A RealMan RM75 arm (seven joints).
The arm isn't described. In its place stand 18 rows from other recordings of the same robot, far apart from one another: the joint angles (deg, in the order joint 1, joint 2, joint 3, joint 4, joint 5, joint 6, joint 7), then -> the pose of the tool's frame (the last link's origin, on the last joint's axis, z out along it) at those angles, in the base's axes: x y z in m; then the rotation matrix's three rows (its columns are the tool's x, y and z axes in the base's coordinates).
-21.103, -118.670, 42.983, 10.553, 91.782, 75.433, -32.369 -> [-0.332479 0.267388 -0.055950], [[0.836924 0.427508 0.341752], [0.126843 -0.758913 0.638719], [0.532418 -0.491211 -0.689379]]
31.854, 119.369, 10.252, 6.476, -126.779, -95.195, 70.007 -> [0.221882 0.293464 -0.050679], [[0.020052 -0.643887 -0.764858], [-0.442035 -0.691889 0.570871], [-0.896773 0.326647 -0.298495]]
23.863, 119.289, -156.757, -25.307, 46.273, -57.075, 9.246 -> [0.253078 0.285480 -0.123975], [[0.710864 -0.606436 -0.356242], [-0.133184 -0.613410 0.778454], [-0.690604 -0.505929 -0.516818]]
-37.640, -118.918, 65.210, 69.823, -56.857, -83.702, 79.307 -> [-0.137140 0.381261 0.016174], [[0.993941 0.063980 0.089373], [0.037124 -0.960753 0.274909], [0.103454 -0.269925 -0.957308]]
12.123, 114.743, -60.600, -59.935, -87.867, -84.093, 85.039 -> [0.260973 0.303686 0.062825], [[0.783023 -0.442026 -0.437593], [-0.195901 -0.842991 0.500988], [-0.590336 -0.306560 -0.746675]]
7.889, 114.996, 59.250, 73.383, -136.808, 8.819, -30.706 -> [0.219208 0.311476 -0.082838], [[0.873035 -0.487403 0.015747], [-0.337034 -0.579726 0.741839], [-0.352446 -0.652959 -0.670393]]
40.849, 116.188, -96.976, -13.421, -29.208, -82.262, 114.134 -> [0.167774 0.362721 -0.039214], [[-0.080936 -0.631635 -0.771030], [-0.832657 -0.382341 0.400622], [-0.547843 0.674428 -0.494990]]
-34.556, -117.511, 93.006, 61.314, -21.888, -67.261, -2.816 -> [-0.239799 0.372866 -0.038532], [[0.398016 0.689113 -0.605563], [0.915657 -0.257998 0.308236], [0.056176 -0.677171 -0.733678]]
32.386, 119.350, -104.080, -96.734, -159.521, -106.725, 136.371 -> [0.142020 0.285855 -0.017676], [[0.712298 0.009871 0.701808], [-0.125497 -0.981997 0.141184], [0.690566 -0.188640 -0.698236]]
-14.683, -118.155, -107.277, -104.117, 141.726, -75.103, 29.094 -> [-0.184912 0.337693 0.095276], [[0.769441 0.598962 -0.221824], [0.566286 -0.479084 0.670670], [0.295434 -0.641657 -0.707811]]
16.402, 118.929, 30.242, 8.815, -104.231, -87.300, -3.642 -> [0.351804 0.264903 0.025583], [[0.793086 -0.593242 -0.138126], [0.248738 0.108432 0.962482], [-0.556008 -0.797688 0.233557]]
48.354, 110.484, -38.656, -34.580, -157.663, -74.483, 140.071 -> [0.283559 0.414094 0.048847], [[0.371792 -0.859371 0.351073], [-0.917780 -0.283457 0.278086], [-0.139465 -0.425598 -0.894101]]
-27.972, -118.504, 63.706, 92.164, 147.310, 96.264, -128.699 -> [-0.194692 0.343877 0.080825], [[0.848826 0.391098 -0.355720], [0.513617 -0.769491 0.379582], [-0.125269 -0.504902 -0.854038]]
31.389, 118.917, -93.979, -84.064, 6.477, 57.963, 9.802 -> [0.149102 0.408077 0.015493], [[0.705358 -0.592203 0.389571], [-0.619573 -0.248062 0.744711], [-0.344382 -0.766656 -0.541885]]
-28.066, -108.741, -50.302, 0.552, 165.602, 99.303, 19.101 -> [-0.294365 0.300975 0.041416], [[0.719205 -0.192719 0.667535], [-0.690626 -0.303416 0.656487], [0.076023 -0.933166 -0.351315]]
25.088, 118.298, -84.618, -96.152, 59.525, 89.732, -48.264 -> [0.103080 0.299977 0.004576], [[0.969961 -0.242124 -0.023501], [-0.236432 -0.961050 0.143114], [-0.057237 -0.133259 -0.989427]]
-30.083, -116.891, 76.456, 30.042, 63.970, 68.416, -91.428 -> [-0.218421 0.364160 -0.031147], [[0.418380 0.729912 0.540542], [0.519463 -0.680485 0.516817], [0.745061 0.064565 -0.663864]]
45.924, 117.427, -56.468, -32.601, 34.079, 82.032, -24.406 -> [0.253622 0.354624 -0.043132], [[0.147401 -0.960375 0.236544], [-0.984940 -0.164375 -0.053608], [0.090365 -0.225080 -0.970141]]
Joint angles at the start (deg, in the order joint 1, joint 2, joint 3, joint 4, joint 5, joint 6, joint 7): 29.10 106.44 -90.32 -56.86 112.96 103.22 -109.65
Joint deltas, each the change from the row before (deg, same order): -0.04 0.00 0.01 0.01 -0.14 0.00 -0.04; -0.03 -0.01 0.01 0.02 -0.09 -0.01 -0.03; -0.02 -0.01 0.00 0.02 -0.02 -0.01 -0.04; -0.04 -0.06 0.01 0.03 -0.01 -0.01 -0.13; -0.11 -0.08 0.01 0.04 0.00 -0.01 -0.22; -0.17 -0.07 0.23 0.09 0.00 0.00 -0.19; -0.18 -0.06 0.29 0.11 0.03 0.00 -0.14; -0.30 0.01 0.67 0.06 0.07 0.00 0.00; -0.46 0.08 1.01 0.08 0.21 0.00 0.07; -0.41 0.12 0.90 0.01 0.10 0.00 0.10; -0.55 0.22 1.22 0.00 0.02 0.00 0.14; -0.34 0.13 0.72 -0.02 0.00 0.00 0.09; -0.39 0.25 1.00 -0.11 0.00 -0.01 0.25; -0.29 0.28 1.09 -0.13 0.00 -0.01 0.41; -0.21 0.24 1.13 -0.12 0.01 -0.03 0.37
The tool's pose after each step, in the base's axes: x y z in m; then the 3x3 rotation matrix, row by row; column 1 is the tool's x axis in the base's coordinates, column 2 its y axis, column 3 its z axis. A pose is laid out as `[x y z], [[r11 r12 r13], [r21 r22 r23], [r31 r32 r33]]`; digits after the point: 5 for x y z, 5 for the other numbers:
[0.13933 0.28023 0.02868], [[0.72122 0.35171 -0.59678], [0.18802 -0.92857 -0.32002], [-0.66670 0.11859 -0.73583]]
[0.13974 0.28021 0.02860], [[0.72230 0.35118 -0.59578], [0.18810 -0.92876 -0.31942], [-0.66550 0.11865 -0.73690]]
[0.13997 0.28021 0.02859], [[0.72258 0.35094 -0.59559], [0.18830 -0.92890 -0.31889], [-0.66515 0.11827 -0.73728]]
[0.14046 0.28028 0.02884], [[0.72276 0.35122 -0.59519], [0.18989 -0.92901 -0.31762], [-0.66450 0.11654 -0.73815]]
[0.14137 0.28023 0.02919], [[0.72278 0.35130 -0.59513], [0.19200 -0.92933 -0.31540], [-0.66387 0.11370 -0.73915]]
[0.14263 0.28054 0.03011], [[0.72232 0.34856 -0.59730], [0.19342 -0.93105 -0.30942], [-0.66396 0.10797 -0.73993]]
[0.14389 0.28097 0.03120], [[0.72162 0.34446 -0.60052], [0.19390 -0.93327 -0.30233], [-0.66459 0.10173 -0.74025]]
[0.14518 0.28184 0.03321], [[0.71912 0.33604 -0.60823], [0.19334 -0.93749 -0.28936], [-0.66745 0.09049 -0.73913]]
[0.14679 0.28302 0.03614], [[0.71388 0.32230 -0.62169], [0.19115 -0.94376 -0.26978], [-0.67367 0.07375 -0.73534]]
[0.14811 0.28387 0.03850], [[0.70958 0.31046 -0.63254], [0.18946 -0.94871 -0.25310], [-0.67867 0.05975 -0.73201]]
[0.14997 0.28485 0.04131], [[0.70437 0.29448 -0.64586], [0.18728 -0.95474 -0.23106], [-0.68468 0.04179 -0.72765]]
[0.15116 0.28534 0.04299], [[0.70144 0.28485 -0.65334], [0.18607 -0.95806 -0.21793], [-0.68801 0.03129 -0.72502]]
[0.15199 0.28607 0.04510], [[0.69668 0.27234 -0.66368], [0.18430 -0.96203 -0.20131], [-0.69330 0.01793 -0.72042]]
[0.15225 0.28717 0.04743], [[0.69154 0.25921 -0.67422], [0.18190 -0.96581 -0.18474], [-0.69906 0.00511 -0.71505]]
[0.15233 0.28865 0.05010], [[0.68616 0.24707 -0.68421], [0.18159 -0.96896 -0.16779], [-0.70442 -0.00911 -0.70973]]

